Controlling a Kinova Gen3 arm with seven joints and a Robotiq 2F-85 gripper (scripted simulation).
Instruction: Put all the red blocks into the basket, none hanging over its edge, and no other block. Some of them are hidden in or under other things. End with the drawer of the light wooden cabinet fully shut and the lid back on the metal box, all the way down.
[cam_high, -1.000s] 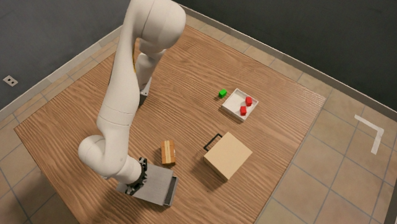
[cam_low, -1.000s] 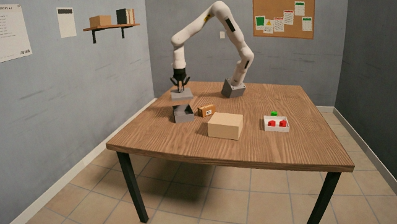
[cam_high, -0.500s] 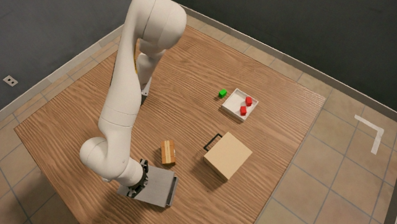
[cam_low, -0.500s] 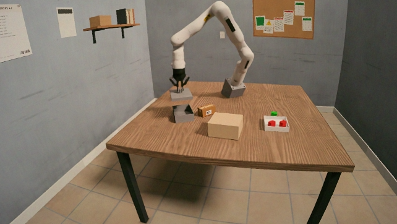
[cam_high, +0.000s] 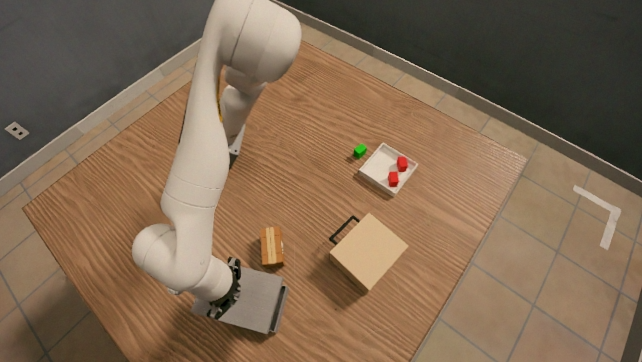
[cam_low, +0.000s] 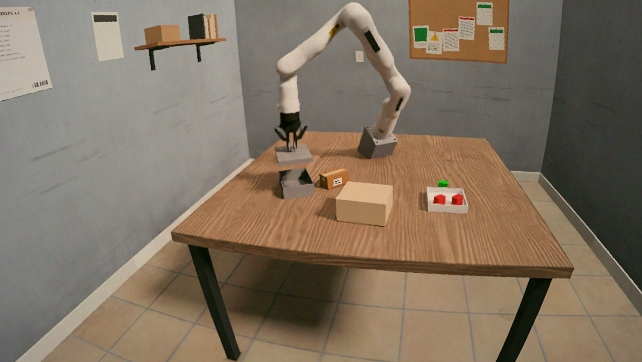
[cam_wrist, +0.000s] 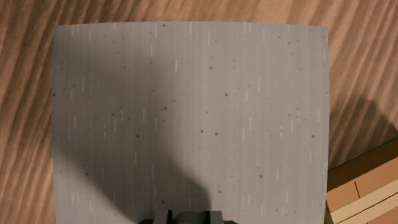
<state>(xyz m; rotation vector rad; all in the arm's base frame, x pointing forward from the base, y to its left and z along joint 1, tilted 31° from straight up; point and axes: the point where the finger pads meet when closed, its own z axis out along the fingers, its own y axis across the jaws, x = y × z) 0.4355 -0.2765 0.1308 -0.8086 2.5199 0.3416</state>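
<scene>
My gripper is now 16 cm above the grey metal box. Also, from my hand: grey lid 3 cm below; blue block 7 cm behind, 12 cm to the left, 16 cm below; brown cardboard box 9 cm behind, 13 cm to the left, 15 cm below.
</scene>
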